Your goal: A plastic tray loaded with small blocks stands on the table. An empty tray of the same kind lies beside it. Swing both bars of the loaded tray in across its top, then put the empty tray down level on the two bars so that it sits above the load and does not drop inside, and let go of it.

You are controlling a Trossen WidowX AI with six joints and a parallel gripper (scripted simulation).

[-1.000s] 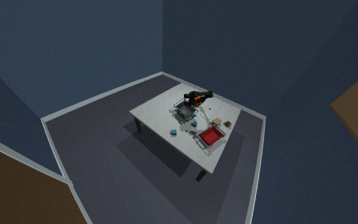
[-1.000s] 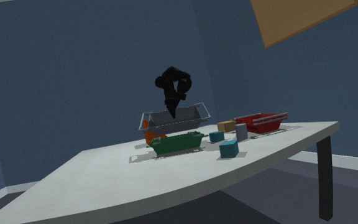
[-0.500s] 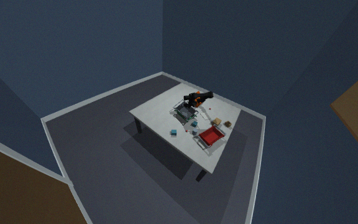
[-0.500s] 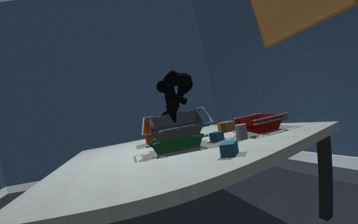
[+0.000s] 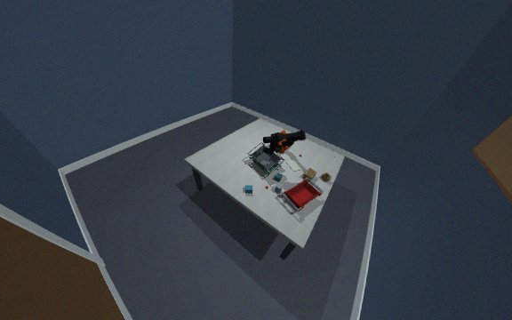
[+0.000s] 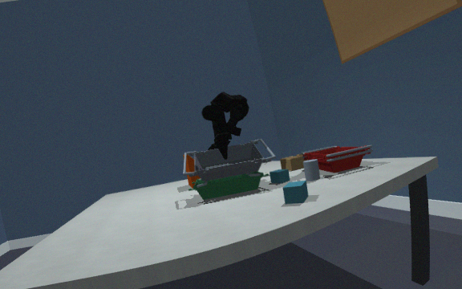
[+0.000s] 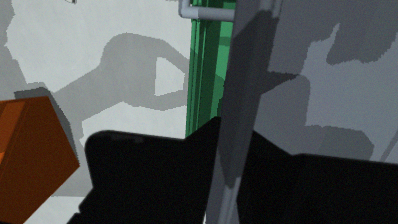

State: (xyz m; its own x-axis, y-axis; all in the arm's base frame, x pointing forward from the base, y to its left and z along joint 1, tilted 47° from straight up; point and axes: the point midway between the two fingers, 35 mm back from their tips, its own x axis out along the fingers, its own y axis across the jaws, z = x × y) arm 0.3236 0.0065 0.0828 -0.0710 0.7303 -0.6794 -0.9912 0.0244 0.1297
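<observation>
The grey tray is 7 cm ahead of my gripper tip and 1 cm to the right of it. Round my gripper tip: white sheet: 19 cm behind, 18 cm to the left, 12 cm below; then brown box: 17 cm behind, 38 cm to the left, 10 cm below; then grey cylinder: 20 cm ahead, 27 cm to the left, 9 cm below.
</observation>
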